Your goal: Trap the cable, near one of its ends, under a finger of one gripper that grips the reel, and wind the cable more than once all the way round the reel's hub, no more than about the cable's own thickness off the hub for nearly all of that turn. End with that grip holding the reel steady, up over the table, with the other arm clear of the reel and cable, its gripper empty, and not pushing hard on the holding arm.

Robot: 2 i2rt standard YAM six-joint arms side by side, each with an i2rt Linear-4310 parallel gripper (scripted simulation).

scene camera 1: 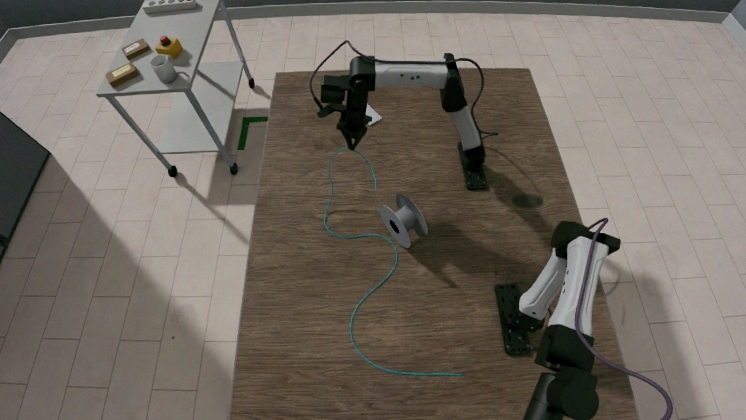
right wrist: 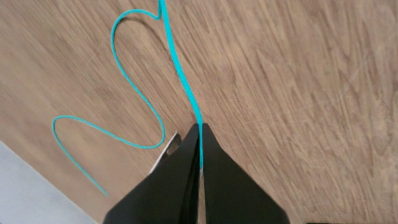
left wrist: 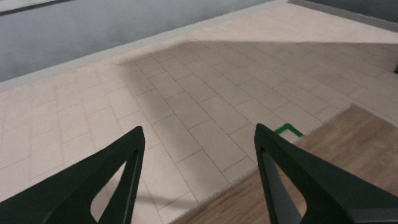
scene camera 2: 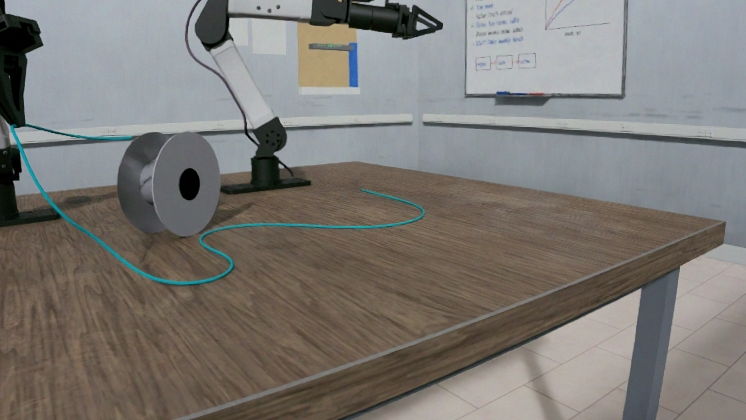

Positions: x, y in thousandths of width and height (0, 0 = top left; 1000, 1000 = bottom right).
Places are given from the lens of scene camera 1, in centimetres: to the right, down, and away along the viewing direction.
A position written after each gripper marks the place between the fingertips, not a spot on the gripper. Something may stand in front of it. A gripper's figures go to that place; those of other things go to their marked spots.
right gripper (scene camera 1: 471, 356): -6, -18, 108
grey reel (scene camera 1: 548, 513): 10, 2, 104
